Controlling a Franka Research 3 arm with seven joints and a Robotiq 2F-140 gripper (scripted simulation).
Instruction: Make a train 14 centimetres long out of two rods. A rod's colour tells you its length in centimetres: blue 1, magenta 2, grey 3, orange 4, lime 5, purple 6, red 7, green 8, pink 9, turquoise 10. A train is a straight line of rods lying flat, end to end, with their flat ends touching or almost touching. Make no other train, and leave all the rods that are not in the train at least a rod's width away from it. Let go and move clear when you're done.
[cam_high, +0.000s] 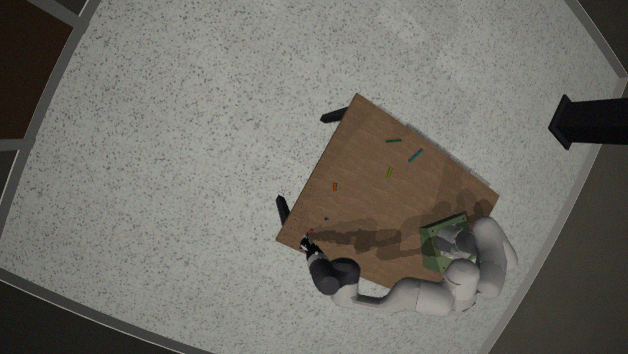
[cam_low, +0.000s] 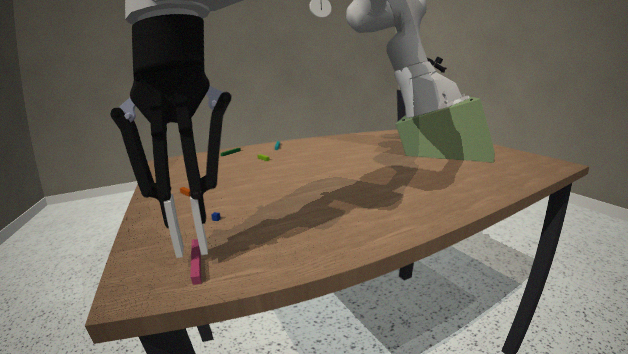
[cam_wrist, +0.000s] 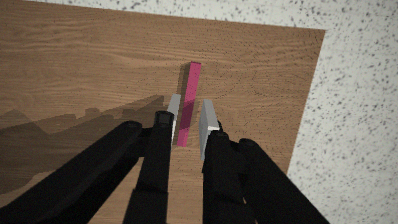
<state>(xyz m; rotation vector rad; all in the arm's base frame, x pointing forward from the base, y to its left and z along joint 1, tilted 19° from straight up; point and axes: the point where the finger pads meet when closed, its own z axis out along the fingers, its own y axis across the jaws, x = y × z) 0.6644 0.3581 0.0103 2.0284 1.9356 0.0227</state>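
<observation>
Right now the pink rod is 5 cm below my hand. The rest, counted from my hand: lime rod: 21 cm behind, 49 cm to the right, 5 cm below; then orange rod: 28 cm to the right, 5 cm below; then blue rod: 4 cm behind, 12 cm to the right, 5 cm below.
</observation>
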